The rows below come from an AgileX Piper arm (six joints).
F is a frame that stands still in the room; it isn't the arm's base.
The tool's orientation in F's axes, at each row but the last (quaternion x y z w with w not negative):
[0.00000 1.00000 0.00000 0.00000]
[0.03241 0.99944 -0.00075 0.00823]
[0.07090 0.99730 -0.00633 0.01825]
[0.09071 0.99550 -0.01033 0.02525]
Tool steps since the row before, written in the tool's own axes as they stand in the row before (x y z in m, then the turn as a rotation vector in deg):
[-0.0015 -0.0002 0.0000 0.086 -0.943 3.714]
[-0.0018 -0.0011 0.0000 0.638 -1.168 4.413]
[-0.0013 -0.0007 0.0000 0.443 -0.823 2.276]
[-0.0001 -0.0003 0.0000 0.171 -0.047 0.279]
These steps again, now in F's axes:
[0.0015 -0.0002 0.0000 -0.086 -0.943 -3.714]
[0.0017 -0.0012 0.0000 -0.640 -1.133 -4.422]
[0.0012 -0.0009 0.0001 -0.474 -0.787 -2.283]
[0.0000 -0.0003 0.0000 -0.163 -0.022 -0.287]

